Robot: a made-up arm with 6 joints.
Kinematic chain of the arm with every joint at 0, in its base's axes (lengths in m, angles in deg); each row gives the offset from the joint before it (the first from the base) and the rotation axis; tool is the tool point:
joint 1: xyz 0 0 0.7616 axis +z
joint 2: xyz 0.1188 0 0 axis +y
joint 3: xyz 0 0 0.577 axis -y
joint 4: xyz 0 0 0.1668 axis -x
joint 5: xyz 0.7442 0 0 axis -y
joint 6: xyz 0.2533 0 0 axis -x
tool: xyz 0 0 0
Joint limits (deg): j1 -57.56..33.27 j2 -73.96..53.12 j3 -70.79..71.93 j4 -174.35..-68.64 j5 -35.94..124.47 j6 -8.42..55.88
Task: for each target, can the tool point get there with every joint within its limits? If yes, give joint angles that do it. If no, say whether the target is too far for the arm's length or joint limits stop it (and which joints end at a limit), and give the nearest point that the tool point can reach.
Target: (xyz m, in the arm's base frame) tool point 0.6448 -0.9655 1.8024
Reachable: yes | joints -48.30 26.40 54.13 -111.50 43.05 -0.96
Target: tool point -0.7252 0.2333 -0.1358
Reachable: no: joint limits stop it (at a limit: joint 1, joint 2, joint 3, joint 4, joint 5) | nearest point 0.0446 0.1949 0.2572 | short by 0.865 m
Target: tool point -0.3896 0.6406 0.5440
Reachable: no: joint limits stop it (at a limit: joint 1, joint 2, joint 3, joint 4, joint 5) | nearest point -0.7378 0.7982 1.0569 | short by 0.640 m
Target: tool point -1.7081 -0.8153 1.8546
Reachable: no: too far | nearest point -1.1547 -0.5512 1.5214 | short by 0.698 m
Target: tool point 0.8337 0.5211 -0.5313
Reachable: no: joint limits stop it (at a limit: joint 2, joint 4) | nearest point 0.6977 0.4361 0.1213 | short by 0.672 m
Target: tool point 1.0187 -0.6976 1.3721
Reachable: yes | joints -26.04 36.08 47.44 -134.38 82.71 47.64
